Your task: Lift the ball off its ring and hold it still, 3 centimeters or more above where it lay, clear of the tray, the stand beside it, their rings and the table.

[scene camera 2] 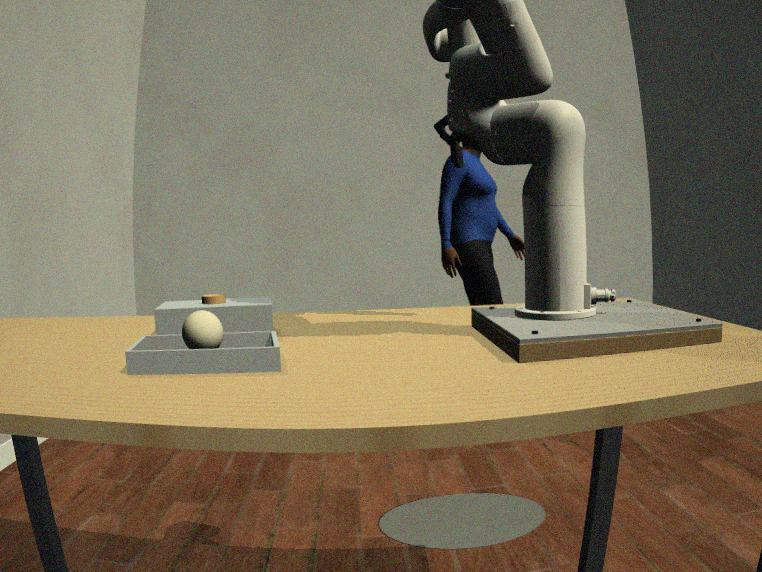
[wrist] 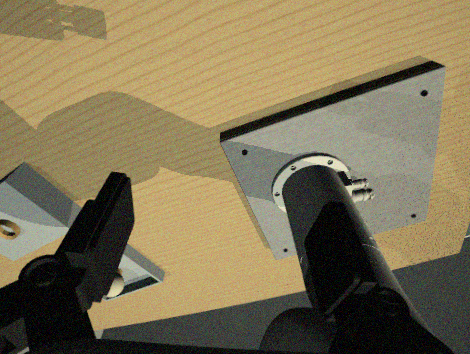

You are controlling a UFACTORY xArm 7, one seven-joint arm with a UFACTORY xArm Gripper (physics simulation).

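Frame: origin at the arm's base, x right, y ahead, z up, level; millimetres.
Seen in the pictures: gripper, fingertip midpoint: (scene camera 2: 483, 165) (wrist: 226, 210); arm's base at its link origin: (scene camera 2: 556, 314) (wrist: 309, 185).
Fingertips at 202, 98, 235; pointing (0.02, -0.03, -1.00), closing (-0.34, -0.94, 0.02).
Note:
Offsets run from my fingertips to a thing's top centre, as dx, dy, dz. "spot": to the spot under its first point. Level surfaces: height alone.
The cream ball {-407, +345, -198} (scene camera 2: 202, 329) (wrist: 116, 286) sits in the shallow grey tray {-407, +345, -236} (scene camera 2: 203, 362) (wrist: 152, 269). Its ring is mostly hidden beneath it. In the wrist view the left finger covers part of the ball and tray. The grey stand (scene camera 2: 169, 320) (wrist: 37, 241) is beside the tray, behind it in the scene view, with an orange ring {spot: -197, +420, -205} (scene camera 2: 213, 299) (wrist: 18, 228) on top. My gripper (scene camera 2: 456, 153) (wrist: 226, 210) is open and empty. It hangs high above the table, far to the right of the ball in the scene view, partly hidden by the arm.
The arm's base column (scene camera 2: 557, 246) stands on a grey mounting plate (scene camera 2: 652, 326) (wrist: 390, 145) at the table's right side. In the wrist view the right finger overlaps the column. A person in blue (scene camera 2: 470, 197) stands behind the wooden table {dz -264} (scene camera 2: 369, 381) (wrist: 165, 40).

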